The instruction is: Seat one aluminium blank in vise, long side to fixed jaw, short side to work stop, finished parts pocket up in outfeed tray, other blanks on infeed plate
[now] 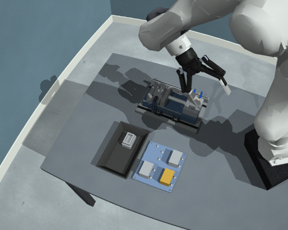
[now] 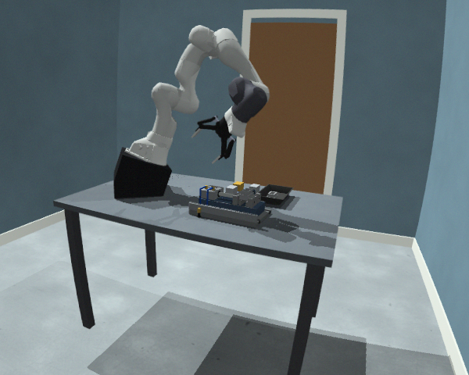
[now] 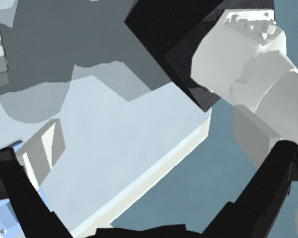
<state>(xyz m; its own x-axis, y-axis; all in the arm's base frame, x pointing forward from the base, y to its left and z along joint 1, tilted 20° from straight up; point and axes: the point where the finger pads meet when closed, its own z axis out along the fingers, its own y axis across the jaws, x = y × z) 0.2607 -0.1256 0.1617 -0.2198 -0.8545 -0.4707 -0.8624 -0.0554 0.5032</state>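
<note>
Right now my hand is 260 mm to the right of the brass blank, 230 mm above it and 110 mm short of it. Also, from my hand: vise 210 mm below, 160 mm ahead, 100 mm to the right; vise hose block 180 mm below, 80 mm to the right, 60 mm ahead; moving jaw 190 mm ahead, 180 mm below, 110 mm to the right.
</note>
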